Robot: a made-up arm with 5 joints.
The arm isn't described. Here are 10 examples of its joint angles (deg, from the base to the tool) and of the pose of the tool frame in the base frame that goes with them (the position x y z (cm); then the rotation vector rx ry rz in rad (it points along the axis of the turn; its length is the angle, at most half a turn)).
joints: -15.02 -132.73 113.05 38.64 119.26
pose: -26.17 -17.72 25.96 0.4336 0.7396 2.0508
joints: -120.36 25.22 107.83 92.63 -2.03
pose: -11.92 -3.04 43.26 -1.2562 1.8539 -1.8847
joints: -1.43 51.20 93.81 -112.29 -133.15
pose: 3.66 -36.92 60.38 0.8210 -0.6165 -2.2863
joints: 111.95 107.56 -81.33 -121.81 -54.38
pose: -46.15 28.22 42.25 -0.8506 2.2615 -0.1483
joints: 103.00 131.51 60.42 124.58 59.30
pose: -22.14 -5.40 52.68 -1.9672 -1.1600 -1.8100
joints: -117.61 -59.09 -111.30 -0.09 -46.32
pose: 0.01 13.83 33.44 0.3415 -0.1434 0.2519
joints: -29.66 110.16 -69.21 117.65 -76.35
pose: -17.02 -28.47 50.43 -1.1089 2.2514 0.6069
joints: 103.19 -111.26 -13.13 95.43 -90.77
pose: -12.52 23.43 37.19 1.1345 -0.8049 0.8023
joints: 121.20 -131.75 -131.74 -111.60 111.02
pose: 13.19 21.24 5.20 -1.4853 -2.0500 1.5542
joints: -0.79 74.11 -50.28 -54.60 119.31
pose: -0.51 -44.46 58.25 0.1432 -0.8137 -2.4677
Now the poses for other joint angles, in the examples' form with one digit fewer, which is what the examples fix.
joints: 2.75 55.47 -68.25 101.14 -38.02
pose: -25.0 -3.8 41.8 -0.591 1.842 -0.536
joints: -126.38 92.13 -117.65 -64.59 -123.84
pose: 32.2 31.7 56.1 -0.796 -2.800 0.268
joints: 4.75 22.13 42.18 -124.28 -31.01
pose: -7.4 -14.7 80.0 2.270 0.860 1.251
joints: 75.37 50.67 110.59 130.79 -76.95
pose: -3.4 -17.7 51.6 -1.073 -0.294 -1.690
